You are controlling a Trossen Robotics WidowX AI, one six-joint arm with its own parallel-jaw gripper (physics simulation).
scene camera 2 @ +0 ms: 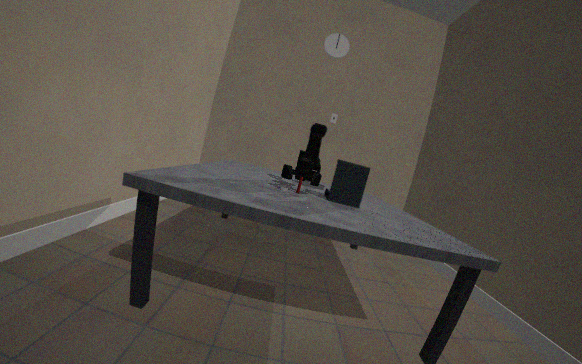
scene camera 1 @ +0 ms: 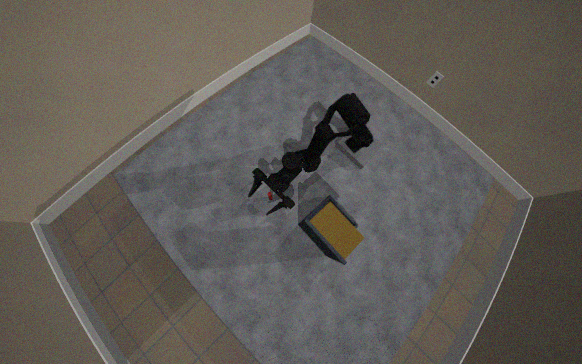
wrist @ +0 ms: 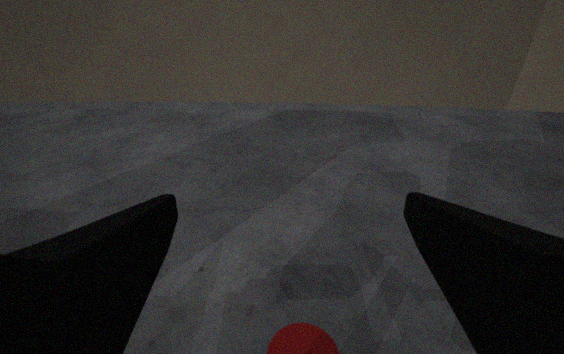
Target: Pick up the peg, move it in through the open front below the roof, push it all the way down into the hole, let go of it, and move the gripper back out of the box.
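Seen in the pictures: gripper, fingertip midpoint: (scene camera 2: pixel 301 180) (scene camera 1: pixel 257 206) (wrist: pixel 292 204); arm's base at its link origin: (scene camera 1: pixel 354 144).
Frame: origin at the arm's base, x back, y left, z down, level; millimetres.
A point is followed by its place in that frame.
Observation:
The red peg (scene camera 1: pixel 270 195) @(x -430, y -21, z -44 mm) (scene camera 2: pixel 299 185) @(x -436, y -27, z -5 mm) (wrist: pixel 303 341) @(x -433, y -27, z -47 mm) stands upright on the table; its round top shows at the bottom edge of the wrist view. My gripper (scene camera 1: pixel 258 205) @(x -490, y -19, z -38 mm) (scene camera 2: pixel 301 176) @(x -490, y -19, z -38 mm) (wrist: pixel 292 204) @(x -490, y -19, z -38 mm) is open and low over the table, its fingers wide apart on either side of the peg, with nothing gripped. In scene camera 1 the peg lies between the fingers, behind the line of the tips. The box has a yellow roof (scene camera 1: pixel 336 230) @(x -352, y 195, z -169 mm) and dark grey walls (scene camera 1: pixel 320 242) @(x -399, y 202, z -112 mm) (scene camera 2: pixel 350 184) @(x -399, y 206, z -69 mm). It stands beside the gripper. The hole is hidden under the roof.
The grey table (scene camera 1: pixel 310 300) @(x -537, y 364, z 33 mm) (scene camera 2: pixel 225 192) @(x -801, y -229, z 33 mm) (wrist: pixel 240 175) @(x -622, y 40, z 33 mm) carries the arm (scene camera 1: pixel 320 140) @(x -254, y -20, z -253 mm) (scene camera 2: pixel 315 142) @(x -254, y -14, z -231 mm) and the box. The box's near wall stands a short way from one finger. Shadows of the arm and box lie across the table top.

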